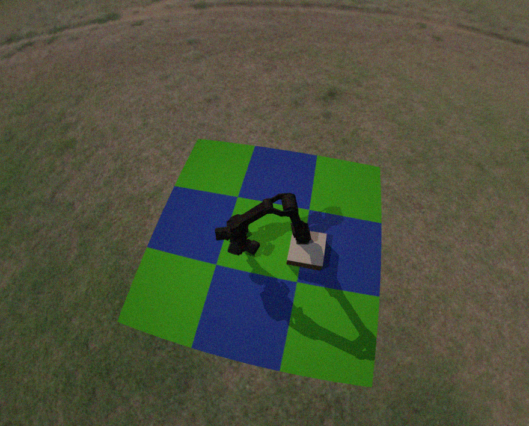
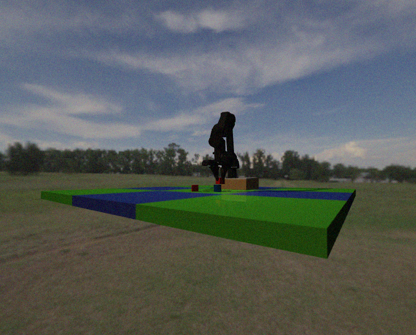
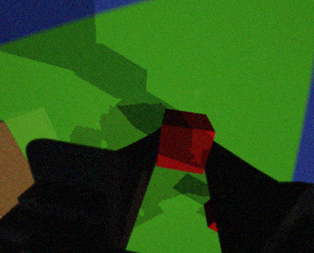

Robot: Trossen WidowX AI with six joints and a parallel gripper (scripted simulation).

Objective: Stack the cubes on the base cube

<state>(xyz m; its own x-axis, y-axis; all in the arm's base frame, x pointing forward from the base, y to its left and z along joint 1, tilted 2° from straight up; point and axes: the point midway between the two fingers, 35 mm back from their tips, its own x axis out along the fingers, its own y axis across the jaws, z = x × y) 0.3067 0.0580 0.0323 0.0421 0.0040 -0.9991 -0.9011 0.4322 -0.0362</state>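
Right now my gripper tip is 10 mm past the blue cube, 20 mm to the left of it and 40 mm above it. The rest, counted from my gripper tip: red cube (right at my gripper tip).
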